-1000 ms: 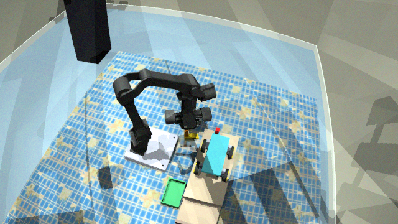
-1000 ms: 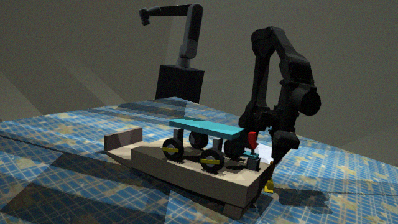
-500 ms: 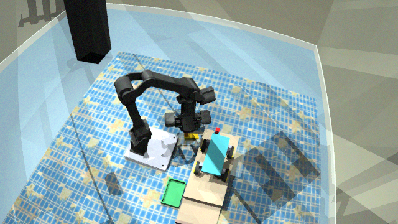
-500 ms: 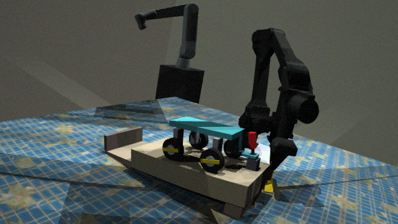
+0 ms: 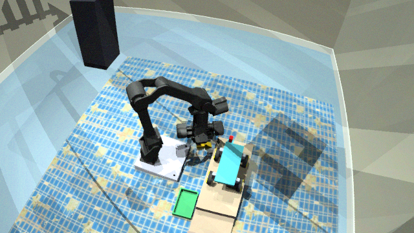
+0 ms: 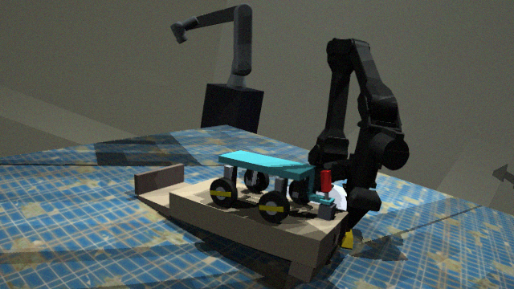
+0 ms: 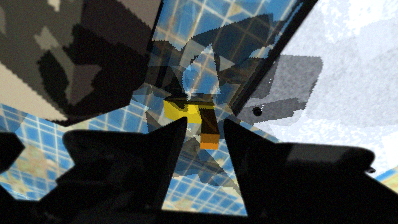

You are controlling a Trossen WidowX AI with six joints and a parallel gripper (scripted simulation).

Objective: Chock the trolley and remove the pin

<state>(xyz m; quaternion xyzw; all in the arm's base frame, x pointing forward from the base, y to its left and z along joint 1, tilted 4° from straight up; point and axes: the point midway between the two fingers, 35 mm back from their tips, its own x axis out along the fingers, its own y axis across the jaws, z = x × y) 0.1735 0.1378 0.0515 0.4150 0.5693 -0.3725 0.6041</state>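
Now: gripper tip 29 cm to the left of the green tray, 4 cm above it and 2 cm short of it. From my gripper tip the other things lie so: tan ramp: 15 cm to the right, 15 cm ahead, 1 cm above; yellow chock: 2 cm ahead, 1 cm to the left, 1 cm below; red-headed stop pin: 13 cm ahead, 10 cm above, 3 cm to the right.
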